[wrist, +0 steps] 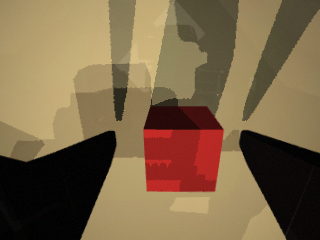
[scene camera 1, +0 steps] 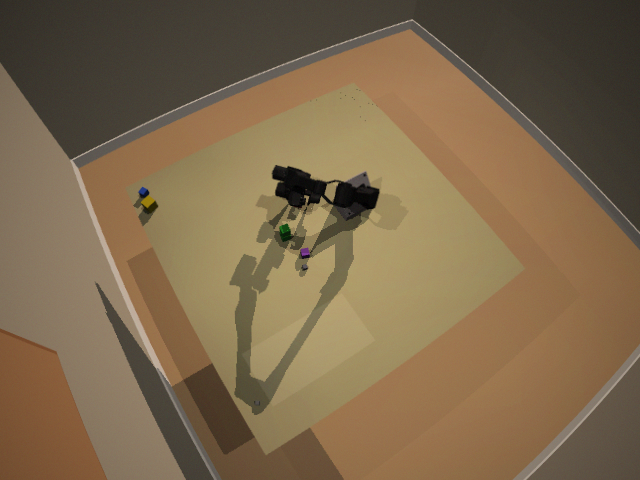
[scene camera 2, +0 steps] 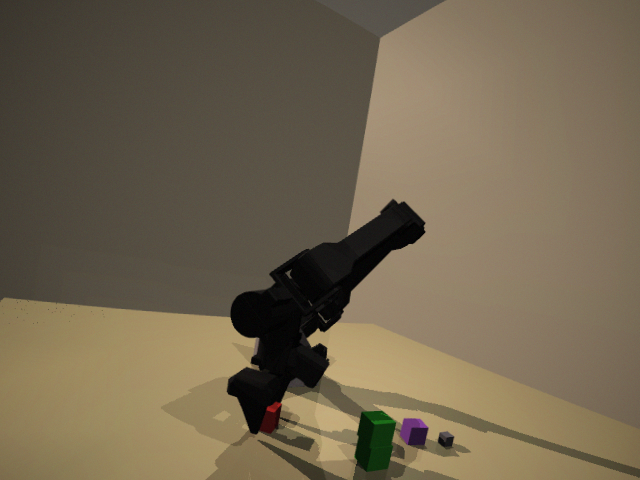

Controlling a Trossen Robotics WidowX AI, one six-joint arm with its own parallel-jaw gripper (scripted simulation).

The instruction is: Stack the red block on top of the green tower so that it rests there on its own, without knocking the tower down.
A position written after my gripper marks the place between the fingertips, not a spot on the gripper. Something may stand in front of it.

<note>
My gripper point(scene camera 2: 264, 421) is open, holding nothing. I also see a red block point(wrist: 182, 144).
My gripper shows as well in the wrist view point(wrist: 177, 137).
</note>
